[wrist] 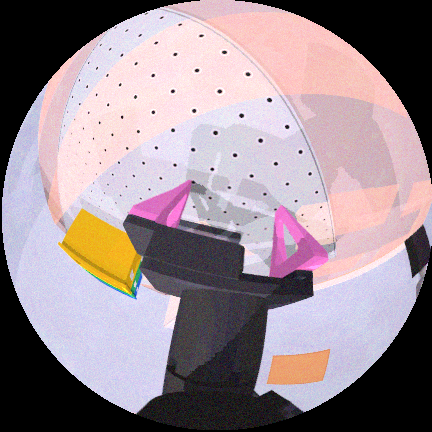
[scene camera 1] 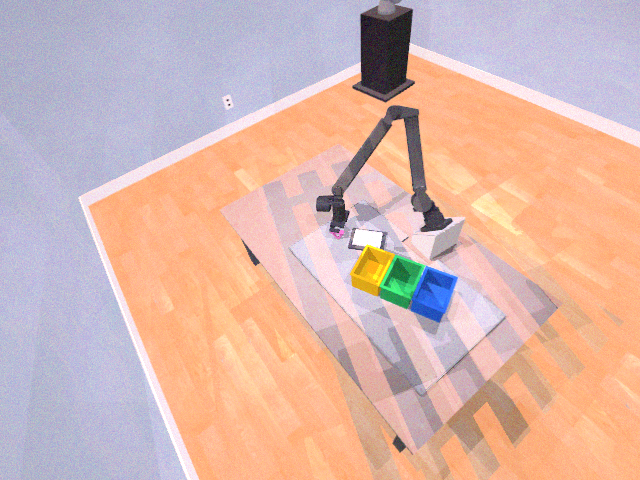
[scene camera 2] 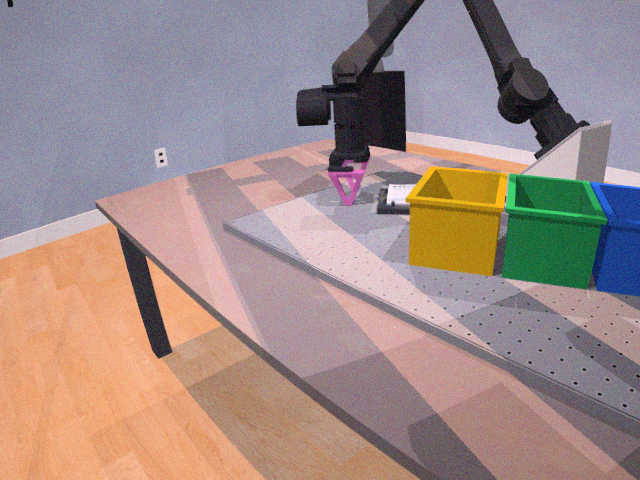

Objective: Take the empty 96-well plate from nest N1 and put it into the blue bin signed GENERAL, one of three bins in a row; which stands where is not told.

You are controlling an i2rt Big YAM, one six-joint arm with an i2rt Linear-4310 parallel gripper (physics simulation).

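Places are measured from the arm's base along level axes (x right, y ahead, z up), in centimetres.
Pixels of known places: gripper, between the fingertips: (wrist: 236,196) (scene camera 1: 340,231) (scene camera 2: 351,197); arm's base, origin of its link: (scene camera 1: 437,226) (scene camera 2: 565,145).
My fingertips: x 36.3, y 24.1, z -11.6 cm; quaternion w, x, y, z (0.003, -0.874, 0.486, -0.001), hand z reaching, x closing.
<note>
For each thing: its top centre in the pictures, then the offset to it from my fingertips. "pt": a spot on its surface instead.
- white 96-well plate, centre of its top: (scene camera 2: 420,191) (scene camera 1: 367,237) dz +2.6, dx -13.6, dy -4.5 cm
- blue bin, a spot on its surface: (scene camera 2: 620,258) pt dz +5.0, dx -52.2, dy +9.4 cm
The white 96-well plate (scene camera 1: 368,238) (scene camera 2: 400,194) lies flat in the dark nest (scene camera 1: 352,242) (scene camera 2: 392,209), close behind the yellow bin. My gripper (scene camera 1: 337,235) (scene camera 2: 349,201) (wrist: 236,196) points down, open and empty, with pink triangular fingers apart. It is low over the perforated board, to the left of the nest in both scene views. In the wrist view the plate does not show, and a dark strip shows behind the gripper body. The blue bin (scene camera 1: 426,311) (scene camera 2: 620,258) stands at the right end of the row in scene camera 1. No sign is readable.
The yellow bin (scene camera 1: 364,284) (scene camera 2: 454,240) (wrist: 100,245) is nearest the nest; the green bin (scene camera 1: 395,297) (scene camera 2: 550,253) is in the middle. A white angled block (scene camera 1: 439,242) (scene camera 2: 591,149) stands at the arm's base. A black pedestal (scene camera 1: 385,51) (scene camera 2: 387,108) stands beyond the table.
</note>
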